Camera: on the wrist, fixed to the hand. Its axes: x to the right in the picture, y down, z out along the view.
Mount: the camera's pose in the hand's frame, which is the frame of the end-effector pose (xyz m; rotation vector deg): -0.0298 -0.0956 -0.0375 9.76 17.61 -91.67
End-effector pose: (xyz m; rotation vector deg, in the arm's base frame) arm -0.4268 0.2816 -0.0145 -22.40 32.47 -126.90
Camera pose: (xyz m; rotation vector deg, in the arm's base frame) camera -0.4851 0.3701 0.0001 16.90 -4.55 135.37
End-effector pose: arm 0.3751 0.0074 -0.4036 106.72 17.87 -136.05
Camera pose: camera 0.3978 0.1077 -0.3742 -61.11 -60.97 66.37
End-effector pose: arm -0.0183 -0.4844 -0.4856 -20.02 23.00 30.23
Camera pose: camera 0.0000 -0.5897 -0.4838 -27.11 19.53 -64.55
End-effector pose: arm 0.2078 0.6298 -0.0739 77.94 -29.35 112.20
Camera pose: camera 0.2590 0.7107 -0.1215 52.53 42.83 44.41
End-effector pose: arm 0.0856 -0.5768 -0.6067 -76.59 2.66 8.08
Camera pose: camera 0.0702 -0.6370 -0.5197 -50.97 -41.40 -78.89
